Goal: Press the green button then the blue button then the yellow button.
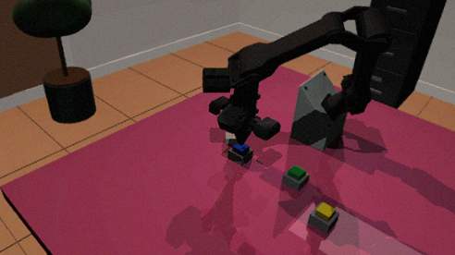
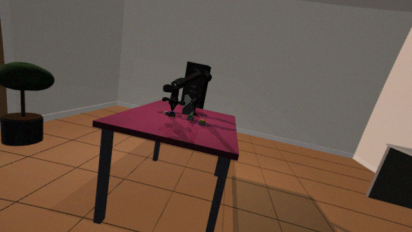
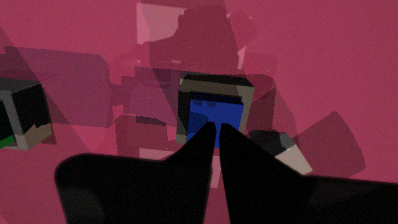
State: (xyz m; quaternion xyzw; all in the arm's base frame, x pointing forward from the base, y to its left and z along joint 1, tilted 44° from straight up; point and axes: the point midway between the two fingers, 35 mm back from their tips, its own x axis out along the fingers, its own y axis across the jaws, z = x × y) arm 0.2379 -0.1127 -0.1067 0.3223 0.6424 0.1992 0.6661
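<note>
Now: the blue button 1 cm below my gripper tip. From my gripper tip the other things lie so: small white block: 5 cm behind, 6 cm to the right, 4 cm below; then green button: 16 cm to the left, 1 cm below; then yellow button: 9 cm ahead, 27 cm to the left, 1 cm below.
</note>
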